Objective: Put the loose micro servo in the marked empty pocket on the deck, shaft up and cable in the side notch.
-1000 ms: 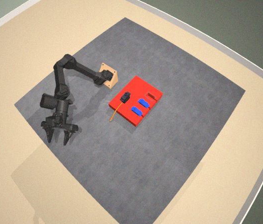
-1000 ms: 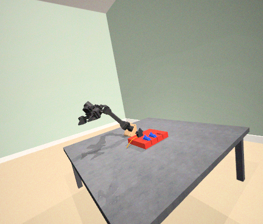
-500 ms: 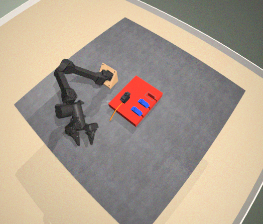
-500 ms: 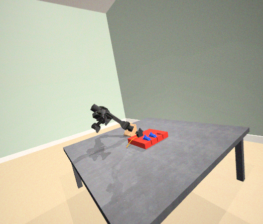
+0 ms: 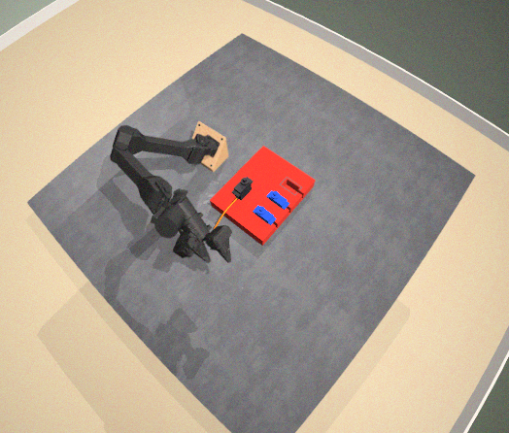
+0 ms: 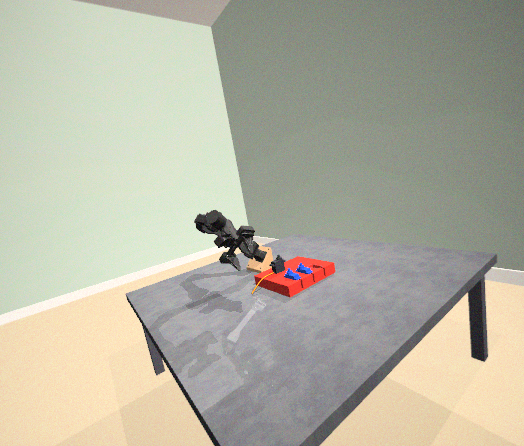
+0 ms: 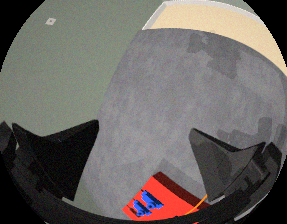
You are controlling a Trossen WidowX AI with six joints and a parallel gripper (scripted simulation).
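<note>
Now: the red deck 320 mm to the left of my gripper tip, 180 mm below it and 150 mm behind it.
</note>
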